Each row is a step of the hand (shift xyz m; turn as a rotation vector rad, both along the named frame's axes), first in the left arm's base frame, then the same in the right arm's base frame.
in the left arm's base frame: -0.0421 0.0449 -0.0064 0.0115 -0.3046 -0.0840
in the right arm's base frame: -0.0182 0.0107 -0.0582 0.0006 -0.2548 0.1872
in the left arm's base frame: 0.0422 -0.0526 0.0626 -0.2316 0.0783 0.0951
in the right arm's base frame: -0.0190 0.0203 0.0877 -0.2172 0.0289 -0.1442
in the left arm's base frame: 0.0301 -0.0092 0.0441 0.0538 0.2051 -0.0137
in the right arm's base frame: -0.0075 0.0332 0.0422 0.0901 0.1490 -0.1218
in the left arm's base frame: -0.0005 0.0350 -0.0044 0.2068 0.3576 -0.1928
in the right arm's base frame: 0.0095 0.0206 -0.0271 0.3488 0.1927 -0.2215
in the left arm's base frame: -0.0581 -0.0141 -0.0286 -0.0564 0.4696 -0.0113
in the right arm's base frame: -0.0279 -0.0492 -0.0346 0.0599 0.2882 -0.3704
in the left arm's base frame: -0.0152 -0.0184 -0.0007 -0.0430 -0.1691 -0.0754
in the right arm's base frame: -0.0146 -0.0184 0.0043 -0.0181 -0.1780 0.0641
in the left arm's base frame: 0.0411 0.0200 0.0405 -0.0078 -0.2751 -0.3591
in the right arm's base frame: 0.0089 0.0545 0.0260 0.1672 -0.4187 0.0379
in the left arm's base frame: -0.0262 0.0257 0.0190 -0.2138 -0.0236 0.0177
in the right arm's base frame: -0.0264 0.0199 -0.0248 -0.1752 -0.0829 -0.0949
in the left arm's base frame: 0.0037 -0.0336 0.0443 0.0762 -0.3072 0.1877
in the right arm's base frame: -0.0322 0.0072 0.0449 -0.1246 -0.0583 0.3413
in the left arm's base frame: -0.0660 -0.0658 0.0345 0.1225 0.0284 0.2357
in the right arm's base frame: -0.0844 -0.0463 0.0247 -0.0530 0.2154 0.1489
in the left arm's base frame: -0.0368 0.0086 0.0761 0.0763 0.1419 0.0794
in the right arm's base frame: -0.0741 0.0412 0.0059 0.0349 0.1745 -0.0245
